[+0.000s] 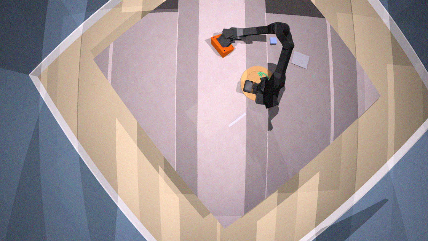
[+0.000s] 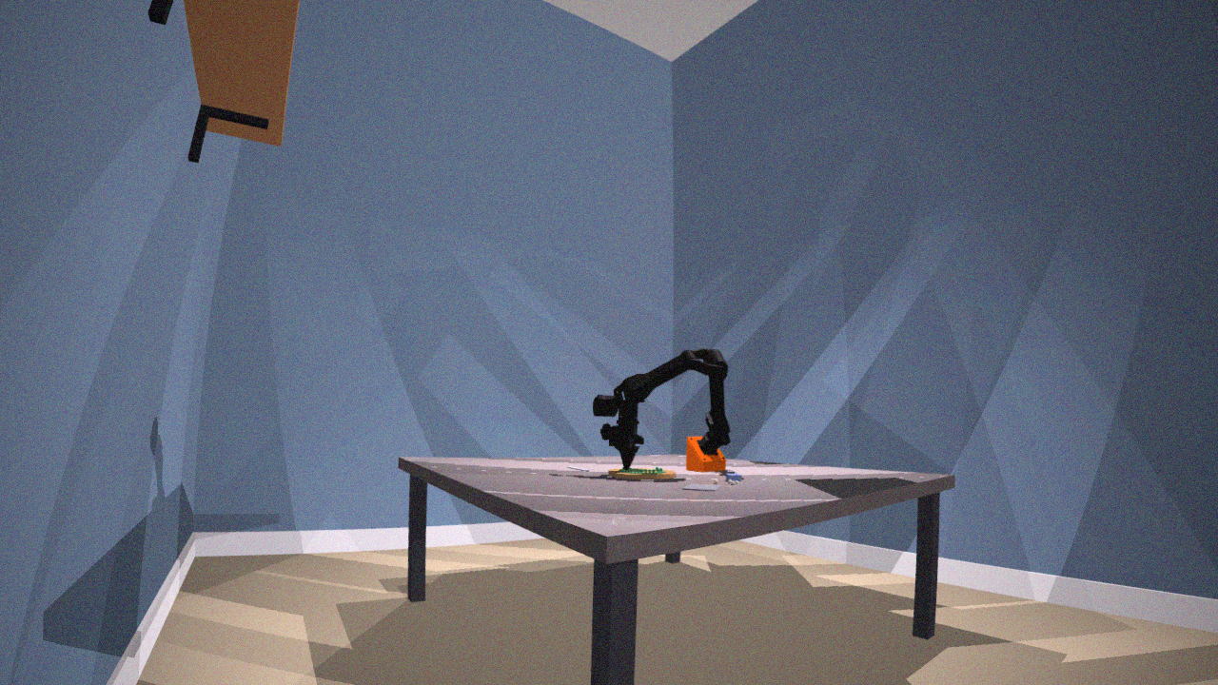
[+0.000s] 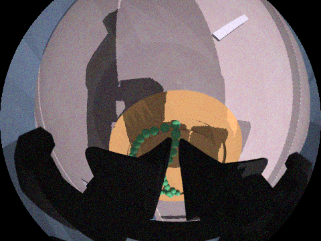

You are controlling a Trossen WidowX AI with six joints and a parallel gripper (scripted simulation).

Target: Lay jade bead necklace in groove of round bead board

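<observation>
Right now my gripper tip is 4 cm past the round tan bead board, 3 cm to the right of it and 1 cm above it. Round my gripper tip: white strip 19 cm to the right, 7 cm ahead, 1 cm below; pale square sheet 33 cm to the left, 2 cm behind, 1 cm below; blue cube 25 cm to the left, 20 cm behind, 1 cm below.
</observation>
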